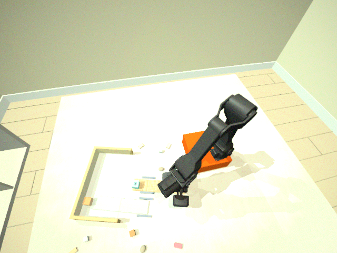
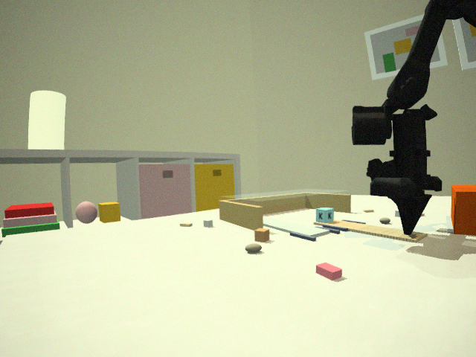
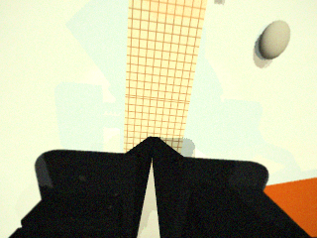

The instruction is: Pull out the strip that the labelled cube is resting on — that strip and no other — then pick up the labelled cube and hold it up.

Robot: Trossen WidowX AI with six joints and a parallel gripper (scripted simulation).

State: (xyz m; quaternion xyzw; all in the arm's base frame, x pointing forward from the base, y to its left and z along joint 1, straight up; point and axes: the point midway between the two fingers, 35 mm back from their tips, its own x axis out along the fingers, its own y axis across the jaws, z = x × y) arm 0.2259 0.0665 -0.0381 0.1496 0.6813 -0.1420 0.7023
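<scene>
Now: the cube 18 cm ahead of my gripper tip, 8 cm to the right of it and 2 cm above it.
</scene>
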